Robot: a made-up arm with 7 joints. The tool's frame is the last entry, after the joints.
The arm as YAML. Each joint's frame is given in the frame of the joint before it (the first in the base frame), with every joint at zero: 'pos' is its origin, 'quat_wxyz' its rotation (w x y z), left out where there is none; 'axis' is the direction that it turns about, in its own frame. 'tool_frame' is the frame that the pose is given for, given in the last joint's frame.
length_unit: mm
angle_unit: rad
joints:
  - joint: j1
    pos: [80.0, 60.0, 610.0]
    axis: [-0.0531, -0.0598, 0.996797]
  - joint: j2
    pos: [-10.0, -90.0, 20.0]
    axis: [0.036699, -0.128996, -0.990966]
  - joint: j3
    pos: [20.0, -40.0, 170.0]
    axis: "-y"
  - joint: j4
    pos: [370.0, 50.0, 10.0]
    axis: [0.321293, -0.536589, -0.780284]
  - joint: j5
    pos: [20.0, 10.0, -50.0]
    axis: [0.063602, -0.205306, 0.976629]
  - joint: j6
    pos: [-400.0, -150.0, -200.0]
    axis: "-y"
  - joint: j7
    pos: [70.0, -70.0, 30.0]
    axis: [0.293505, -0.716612, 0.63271]
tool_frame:
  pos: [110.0, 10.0, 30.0]
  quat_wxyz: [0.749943, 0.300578, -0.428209, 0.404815]
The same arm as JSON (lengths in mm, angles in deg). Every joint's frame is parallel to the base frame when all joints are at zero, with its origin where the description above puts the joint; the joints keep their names.
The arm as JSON. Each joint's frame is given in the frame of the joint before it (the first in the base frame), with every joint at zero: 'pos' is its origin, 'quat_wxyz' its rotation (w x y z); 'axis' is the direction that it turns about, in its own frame. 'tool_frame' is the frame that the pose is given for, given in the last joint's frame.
{
  "length_unit": "mm",
  "angle_unit": "deg",
  "joints": [
    {
      "joint": "j1",
      "pos": [
        80.0,
        60.0,
        610.0
      ],
      "quat_wxyz": [
        1.0,
        0.0,
        0.0,
        0.0
      ],
      "axis": [
        -0.0531,
        -0.0598,
        0.996797
      ]
    },
    {
      "joint": "j2",
      "pos": [
        -10.0,
        -90.0,
        20.0
      ],
      "quat_wxyz": [
        1.0,
        0.0,
        0.0,
        0.0
      ],
      "axis": [
        0.036699,
        -0.128996,
        -0.990966
      ]
    },
    {
      "joint": "j3",
      "pos": [
        20.0,
        -40.0,
        170.0
      ],
      "quat_wxyz": [
        1.0,
        0.0,
        0.0,
        0.0
      ],
      "axis": [
        0.0,
        -1.0,
        0.0
      ]
    },
    {
      "joint": "j4",
      "pos": [
        370.0,
        50.0,
        10.0
      ],
      "quat_wxyz": [
        1.0,
        0.0,
        0.0,
        0.0
      ],
      "axis": [
        0.321293,
        -0.536589,
        -0.780284
      ]
    },
    {
      "joint": "j5",
      "pos": [
        20.0,
        10.0,
        -50.0
      ],
      "quat_wxyz": [
        1.0,
        0.0,
        0.0,
        0.0
      ],
      "axis": [
        0.063602,
        -0.205306,
        0.976629
      ]
    },
    {
      "joint": "j6",
      "pos": [
        -400.0,
        -150.0,
        -200.0
      ],
      "quat_wxyz": [
        1.0,
        0.0,
        0.0,
        0.0
      ],
      "axis": [
        0.0,
        -1.0,
        0.0
      ]
    },
    {
      "joint": "j7",
      "pos": [
        70.0,
        -70.0,
        30.0
      ],
      "quat_wxyz": [
        1.0,
        0.0,
        0.0,
        0.0
      ],
      "axis": [
        0.293505,
        -0.716612,
        0.63271
      ]
    }
  ],
  "tool_frame": {
    "pos": [
      110.0,
      10.0,
      30.0
    ],
    "quat_wxyz": [
      0.749943,
      0.300578,
      -0.428209,
      0.404815
    ]
  }
}

